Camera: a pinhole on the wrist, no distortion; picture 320 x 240 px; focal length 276.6 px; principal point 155.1 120.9 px. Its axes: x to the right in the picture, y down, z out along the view. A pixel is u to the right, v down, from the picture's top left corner.
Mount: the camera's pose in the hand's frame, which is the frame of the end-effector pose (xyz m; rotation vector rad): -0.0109 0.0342 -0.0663 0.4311 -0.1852 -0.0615
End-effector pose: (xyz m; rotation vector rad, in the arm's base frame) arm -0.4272 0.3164 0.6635 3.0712 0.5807 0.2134
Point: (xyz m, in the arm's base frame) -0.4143 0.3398 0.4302
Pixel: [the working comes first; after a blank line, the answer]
In the camera's frame: 0.0559 0.0724 0.2913

208 190
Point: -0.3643 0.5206 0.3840
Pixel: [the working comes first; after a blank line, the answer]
In the camera's frame: 0.1838 -0.0398 0.3828

288 92
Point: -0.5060 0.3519 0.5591
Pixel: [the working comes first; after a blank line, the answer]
In the camera's frame: -0.0253 -0.0242 0.1951

119 87
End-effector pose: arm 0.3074 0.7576 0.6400 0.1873 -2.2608 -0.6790
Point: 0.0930 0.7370 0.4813
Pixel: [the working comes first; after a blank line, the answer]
In the camera's frame: 0.1322 -0.0084 0.3161

271 114
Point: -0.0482 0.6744 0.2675
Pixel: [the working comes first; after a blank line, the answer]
In the camera's frame: 0.1681 -0.0850 0.5660

237 79
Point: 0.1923 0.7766 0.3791
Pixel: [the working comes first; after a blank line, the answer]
In the camera's frame: -0.0102 -0.0211 0.3541

147 104
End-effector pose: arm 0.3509 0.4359 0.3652 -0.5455 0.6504 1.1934
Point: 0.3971 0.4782 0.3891
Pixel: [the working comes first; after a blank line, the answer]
In the camera's frame: 0.0584 -0.0101 0.1287

281 99
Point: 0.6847 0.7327 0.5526
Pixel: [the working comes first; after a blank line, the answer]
In the camera's frame: 0.2514 -0.0564 0.4959

295 89
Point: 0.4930 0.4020 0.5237
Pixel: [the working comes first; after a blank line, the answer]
In the camera's frame: -0.0423 -0.0969 0.2530

109 15
